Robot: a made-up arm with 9 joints. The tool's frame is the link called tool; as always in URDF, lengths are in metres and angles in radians.
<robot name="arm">
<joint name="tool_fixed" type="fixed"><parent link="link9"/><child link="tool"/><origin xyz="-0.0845 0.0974 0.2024" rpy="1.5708 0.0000 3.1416"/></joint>
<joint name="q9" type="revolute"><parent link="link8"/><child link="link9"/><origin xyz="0.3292 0.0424 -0.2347"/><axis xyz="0.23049 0.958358 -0.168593"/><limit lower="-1.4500" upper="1.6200" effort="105" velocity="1.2"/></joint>
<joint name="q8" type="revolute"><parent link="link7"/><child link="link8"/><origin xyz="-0.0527 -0.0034 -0.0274"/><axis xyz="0.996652 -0.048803 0.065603"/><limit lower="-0.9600" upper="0.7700" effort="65" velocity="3"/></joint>
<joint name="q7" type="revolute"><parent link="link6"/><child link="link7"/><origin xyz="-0.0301 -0.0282 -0.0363"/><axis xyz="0 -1 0"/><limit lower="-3.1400" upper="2.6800" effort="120" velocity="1.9"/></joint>
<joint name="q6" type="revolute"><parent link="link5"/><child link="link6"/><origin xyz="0.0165 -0.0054 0.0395"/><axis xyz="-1 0 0"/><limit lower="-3.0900" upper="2.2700" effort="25" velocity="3"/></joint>
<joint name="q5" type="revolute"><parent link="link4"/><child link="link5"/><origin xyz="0.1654 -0.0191 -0.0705"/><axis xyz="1 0 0"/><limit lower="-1.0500" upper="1.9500" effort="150" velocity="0.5"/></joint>
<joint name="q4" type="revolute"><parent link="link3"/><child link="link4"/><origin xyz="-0.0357 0.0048 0.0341"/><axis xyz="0.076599 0.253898 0.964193"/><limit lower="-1.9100" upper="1.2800" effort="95" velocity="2.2"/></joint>
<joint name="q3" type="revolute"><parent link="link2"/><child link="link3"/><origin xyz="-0.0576 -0.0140 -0.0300"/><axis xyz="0 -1 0"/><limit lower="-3.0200" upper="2.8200" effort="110" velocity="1.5"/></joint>
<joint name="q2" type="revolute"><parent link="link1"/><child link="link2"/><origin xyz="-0.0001 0.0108 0.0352"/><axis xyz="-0.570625 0.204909 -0.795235"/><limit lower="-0.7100" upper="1.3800" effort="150" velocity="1.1"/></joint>
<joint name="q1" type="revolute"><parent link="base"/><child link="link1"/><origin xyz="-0.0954 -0.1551 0.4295"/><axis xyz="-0.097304 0.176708 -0.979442"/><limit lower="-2.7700" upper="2.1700" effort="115" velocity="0.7"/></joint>
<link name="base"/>
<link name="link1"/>
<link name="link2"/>
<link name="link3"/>
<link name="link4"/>
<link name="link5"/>
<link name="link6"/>
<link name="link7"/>
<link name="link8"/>
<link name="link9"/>
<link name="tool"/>
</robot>
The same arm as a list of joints. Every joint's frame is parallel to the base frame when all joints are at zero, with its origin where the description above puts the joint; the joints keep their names.
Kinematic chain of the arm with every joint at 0, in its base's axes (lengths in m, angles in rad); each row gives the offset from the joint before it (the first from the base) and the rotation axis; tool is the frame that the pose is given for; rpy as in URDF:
q1: xyz -0.0954 -0.1551 0.4295 axis -0.097304 0.176708 -0.979442
q2: xyz -0.0001 0.0108 0.0352 axis -0.570625 0.204909 -0.795235
q3: xyz -0.0576 -0.0140 -0.0300 axis -y
q4: xyz -0.0357 0.0048 0.0341 axis 0.076599 0.253898 0.964193
q5: xyz 0.1654 -0.0191 -0.0705 axis +x
q6: xyz 0.0165 -0.0054 0.0395 axis -x
q7: xyz -0.0301 -0.0282 -0.0363 axis -y
q8: xyz -0.0527 -0.0034 -0.0274 axis 0.996652 -0.048798 0.065597
q9: xyz 0.3292 0.0424 -0.2347 axis 0.23049 0.958358 -0.168593
tool: xyz -0.0845 0.0974 0.2024 rpy 1.5708 0.0000 -3.1416
Joint limits (rad, base to tool): -2.7700..2.1700 -0.7100..1.3800 -3.0200..2.8200 -1.9100..1.2800 -1.0500..1.9500 -3.0900..2.2700 -3.1400..2.6800 -0.9600..0.7700 -1.4500..1.6200

